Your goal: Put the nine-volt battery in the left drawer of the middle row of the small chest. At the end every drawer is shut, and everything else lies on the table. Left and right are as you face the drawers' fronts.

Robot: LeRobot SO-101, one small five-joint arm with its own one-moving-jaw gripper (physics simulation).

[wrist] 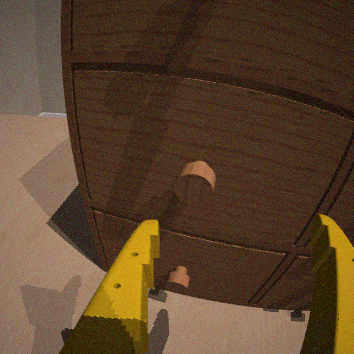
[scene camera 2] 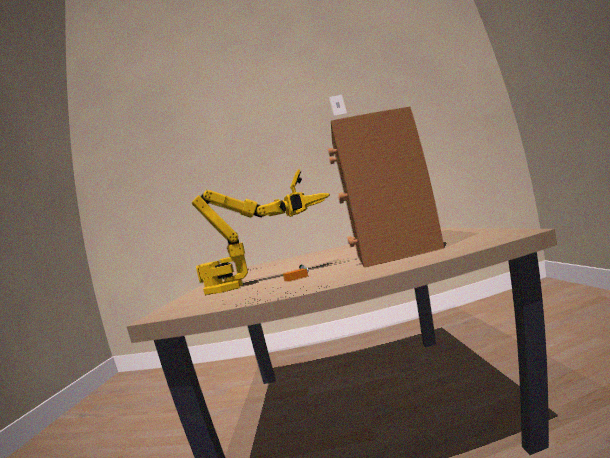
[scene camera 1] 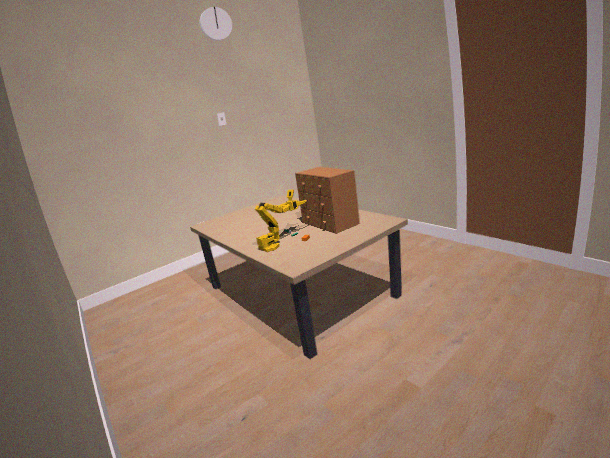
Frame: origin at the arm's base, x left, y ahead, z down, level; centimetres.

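Where they show: hand, tool point: (wrist: 158,233) (scene camera 2: 323,199) (scene camera 1: 298,201); arm's base, link origin: (scene camera 2: 231,288) (scene camera 1: 272,246).
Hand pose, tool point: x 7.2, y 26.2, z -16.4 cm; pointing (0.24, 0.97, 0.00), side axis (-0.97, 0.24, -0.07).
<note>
Things, the pixels of their top centre, and the offset from my tool point. "*": a spot on its surface instead.
- small brown chest, top centre: (scene camera 2: 367,126) (scene camera 1: 323,171) dz -14.5, dx -9.0, dy +13.9 cm
- middle row, surface spot: (wrist: 125,125) * dz -0.6, dx +3.2, dy +5.7 cm
- round knob, surface spot: (wrist: 198,180) * dz +0.6, dx -0.9, dy +3.7 cm
- lower knob, surface spot: (wrist: 179,277) * dz +10.4, dx -0.9, dy +4.2 cm
- orange block, top centre: (scene camera 2: 295,271) (scene camera 1: 305,236) dz +14.6, dx -15.6, dy -9.9 cm
- small green thing, top centre: (scene camera 1: 294,233) dz +15.4, dx -5.0, dy -9.4 cm
- small greyish thing, top centre: (scene camera 2: 302,264) dz +15.0, dx +2.7, dy -8.7 cm
The small brown chest (scene camera 1: 345,200) (scene camera 2: 390,190) (wrist: 260,35) stands on the table, and the drawer fronts that show look shut. In the wrist view, the left drawer of the middle row (wrist: 125,125) has a round knob (wrist: 198,180); a lower knob (wrist: 179,277) is below it. My gripper (scene camera 1: 303,202) (scene camera 2: 327,195) (wrist: 238,221) is open and empty, level in front of the chest. Its jaws stand wide apart, and the middle knob shows beyond the tips, between and above them. An orange block (scene camera 1: 305,238) (scene camera 2: 295,274) lies on the table; it is too small to tell whether it is the nine-volt battery.
A small green thing (scene camera 1: 294,234) lies on the table (scene camera 1: 320,255) (scene camera 2: 400,277) near the orange block, between the arm's base (scene camera 1: 268,243) (scene camera 2: 220,277) and the chest. In scene camera 2, a small greyish thing (scene camera 2: 303,268) shows behind the block. The lower drawers' knobs stick out below the gripper.
</note>
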